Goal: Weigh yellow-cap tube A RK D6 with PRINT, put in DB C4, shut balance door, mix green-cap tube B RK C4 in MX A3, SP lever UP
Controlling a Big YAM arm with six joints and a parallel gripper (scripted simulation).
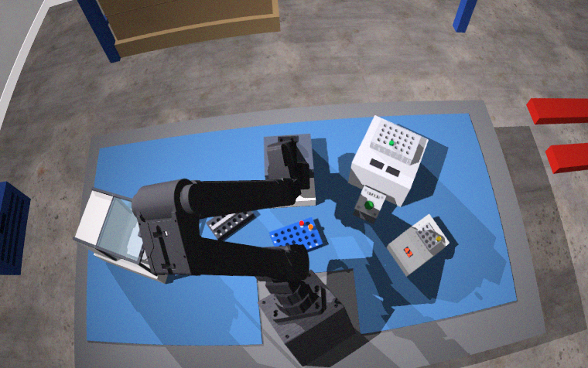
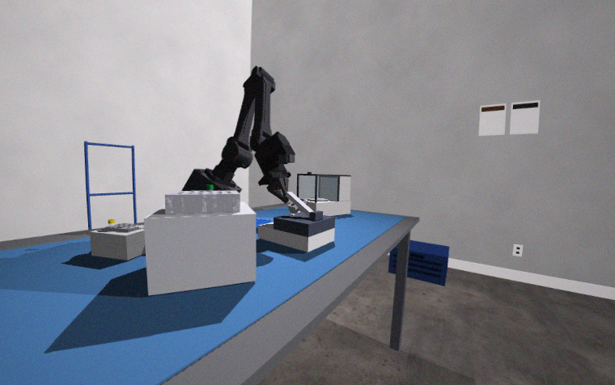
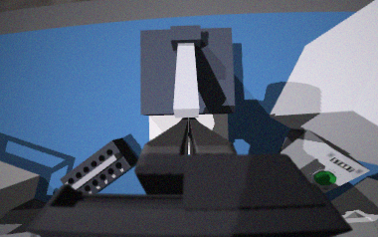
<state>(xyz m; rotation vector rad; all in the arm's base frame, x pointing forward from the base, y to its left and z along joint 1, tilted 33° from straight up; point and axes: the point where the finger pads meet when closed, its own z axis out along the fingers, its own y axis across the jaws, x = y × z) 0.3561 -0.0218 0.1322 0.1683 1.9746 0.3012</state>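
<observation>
Right now my hand is 6 cm short of the spectrophotometer lever and 1 cm above it. From my hand the other things lie so: magnet block 10 cm behind, 18 cm to the left, 10 cm below; blue rack 16 cm behind, 1 cm to the right, 11 cm below; green start key 9 cm behind, 22 cm to the right, 6 cm below.
</observation>
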